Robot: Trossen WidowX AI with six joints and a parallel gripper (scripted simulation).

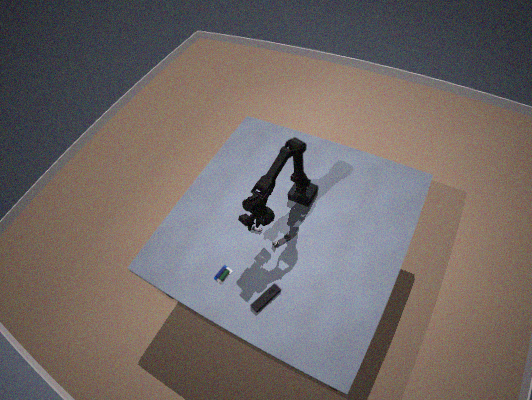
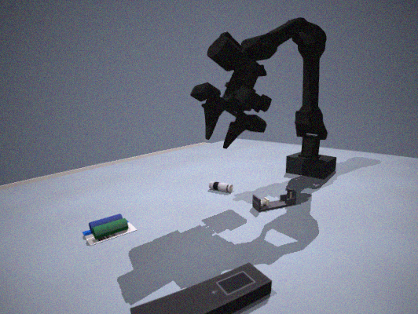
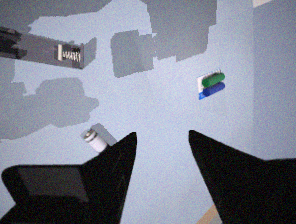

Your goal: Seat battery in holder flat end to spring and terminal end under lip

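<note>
Now: gripper tip 130 mm above the battery, 70 mm past it and 30 mm to the left of it. From my gripper tip the other things lie so: black box (280 mm ahead, 160 mm to the left, 120 mm below).
</note>
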